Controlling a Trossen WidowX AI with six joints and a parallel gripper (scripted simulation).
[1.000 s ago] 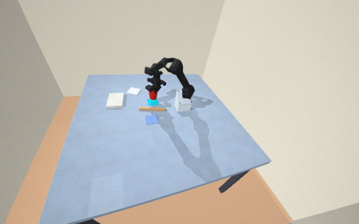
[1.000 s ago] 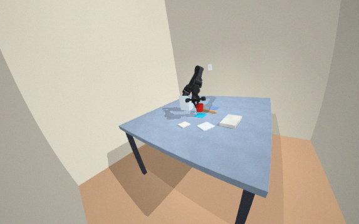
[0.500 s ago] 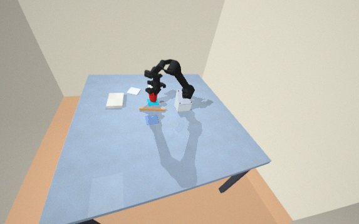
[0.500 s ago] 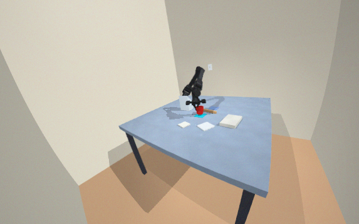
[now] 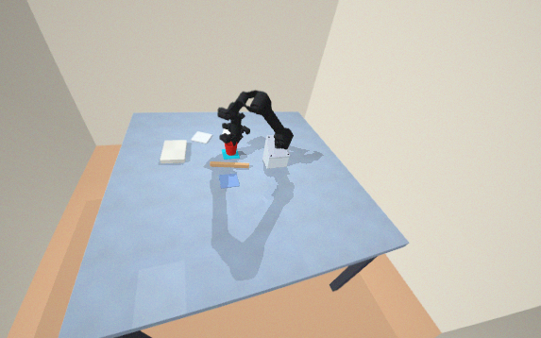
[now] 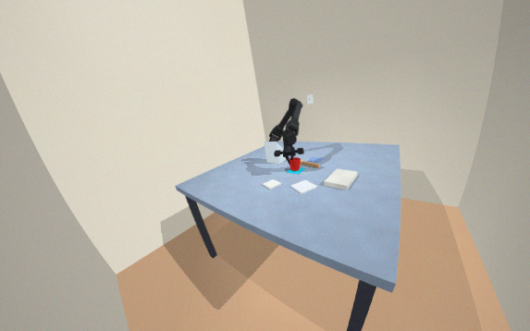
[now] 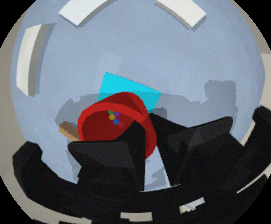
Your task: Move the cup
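Now: the red cup 3 cm ahead of my gripper tip and 2 cm to the left of it. Also, from my gripper tip: pale blue pad: 6 cm ahead, 24 cm to the left, 5 cm below; bar: 4 cm ahead, 13 cm to the left, 4 cm below; cyan pad: 3 cm ahead, 2 cm to the left, 5 cm below.
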